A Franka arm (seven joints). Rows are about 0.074 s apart.
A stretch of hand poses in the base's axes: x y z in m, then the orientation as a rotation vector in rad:
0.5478, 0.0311, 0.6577, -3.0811, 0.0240, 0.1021
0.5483, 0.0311, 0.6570, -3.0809, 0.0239, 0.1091
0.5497, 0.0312, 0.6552, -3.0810, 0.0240, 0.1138
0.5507, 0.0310, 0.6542, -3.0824, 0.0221, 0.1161
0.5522, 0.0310, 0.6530, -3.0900, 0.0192, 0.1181
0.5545, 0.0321, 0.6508, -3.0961, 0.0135, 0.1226
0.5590, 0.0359, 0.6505, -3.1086, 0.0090, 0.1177
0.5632, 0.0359, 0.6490, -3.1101, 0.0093, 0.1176
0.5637, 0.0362, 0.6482, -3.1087, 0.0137, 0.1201
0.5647, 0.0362, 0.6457, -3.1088, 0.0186, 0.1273
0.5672, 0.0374, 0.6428, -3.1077, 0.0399, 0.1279
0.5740, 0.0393, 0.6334, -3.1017, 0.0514, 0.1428
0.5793, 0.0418, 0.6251, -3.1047, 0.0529, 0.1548
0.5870, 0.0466, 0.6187, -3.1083, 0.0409, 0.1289
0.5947, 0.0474, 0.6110, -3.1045, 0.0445, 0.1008
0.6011, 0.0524, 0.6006, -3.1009, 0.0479, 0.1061
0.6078, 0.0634, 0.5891, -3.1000, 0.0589, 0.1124
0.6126, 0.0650, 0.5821, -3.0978, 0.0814, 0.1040
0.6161, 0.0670, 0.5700, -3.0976, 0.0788, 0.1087
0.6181, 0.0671, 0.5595, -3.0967, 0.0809, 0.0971
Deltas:
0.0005, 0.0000, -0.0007, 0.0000, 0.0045, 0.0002
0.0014, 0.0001, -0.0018, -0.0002, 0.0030, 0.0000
0.0010, -0.0002, -0.0010, -0.0014, 0.0014, 0.0013
0.0015, 0.0000, -0.0012, -0.0076, 0.0011, 0.0022
0.0023, 0.0011, -0.0022, -0.0061, 0.0027, 0.0040
0.0045, 0.0038, -0.0003, -0.0122, -0.0035, 0.0033
0.0042, 0.0000, -0.0015, -0.0015, -0.0001, -0.0001
0.0005, 0.0003, -0.0008, 0.0012, 0.0017, -0.0029
0.0010, 0.0000, -0.0025, -0.0005, 0.0047, -0.0031
0.0025, 0.0012, -0.0029, 0.0003, 0.0006, -0.0137
0.0068, 0.0019, -0.0094, 0.0050, 0.0098, -0.0075
0.0053, 0.0025, -0.0083, -0.0035, 0.0077, -0.0006
0.0077, 0.0048, -0.0064, -0.0021, -0.0168, 0.0076
0.0077, 0.0008, -0.0077, 0.0044, -0.0180, -0.0028
0.0064, 0.0050, -0.0104, 0.0033, 0.0035, -0.0023
0.0067, 0.0110, -0.0115, 0.0003, 0.0042, -0.0070
0.0048, 0.0016, -0.0070, 0.0014, -0.0051, -0.0147
0.0035, 0.0020, -0.0121, 0.0002, 0.0030, 0.0017
0.0020, 0.0001, -0.0105, 0.0010, -0.0075, -0.0016

